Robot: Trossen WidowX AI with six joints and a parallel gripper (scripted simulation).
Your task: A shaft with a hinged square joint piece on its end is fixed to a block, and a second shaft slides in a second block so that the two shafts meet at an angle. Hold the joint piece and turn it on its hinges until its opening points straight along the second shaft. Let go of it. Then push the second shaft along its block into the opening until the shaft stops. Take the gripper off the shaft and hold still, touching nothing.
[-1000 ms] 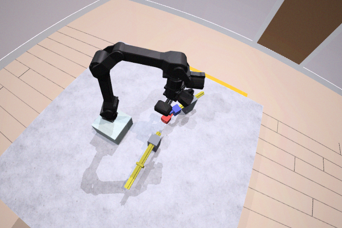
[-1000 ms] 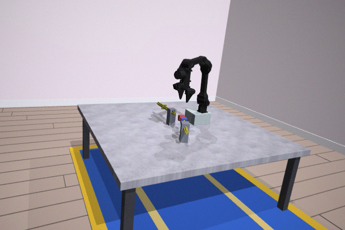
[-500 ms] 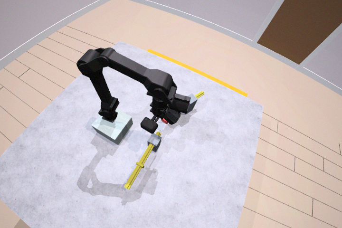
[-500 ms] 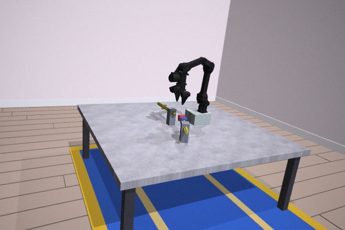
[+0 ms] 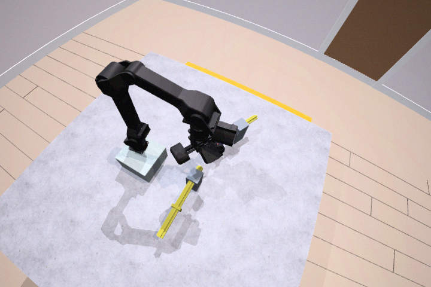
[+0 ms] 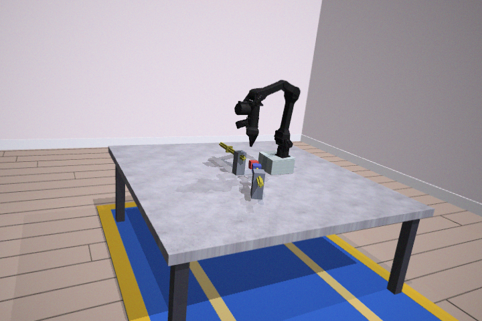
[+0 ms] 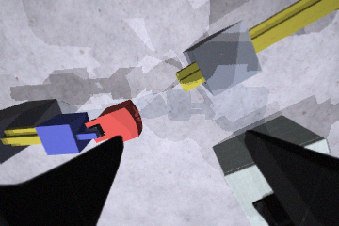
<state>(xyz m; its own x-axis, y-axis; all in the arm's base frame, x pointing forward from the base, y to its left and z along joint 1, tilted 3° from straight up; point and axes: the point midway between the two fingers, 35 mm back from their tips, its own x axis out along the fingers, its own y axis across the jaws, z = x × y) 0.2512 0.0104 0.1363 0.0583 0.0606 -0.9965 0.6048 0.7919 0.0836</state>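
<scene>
Now: gripper tip 80 mm to the right of the red joint piece, 80 mm above it and 30 mm short of it.
</scene>
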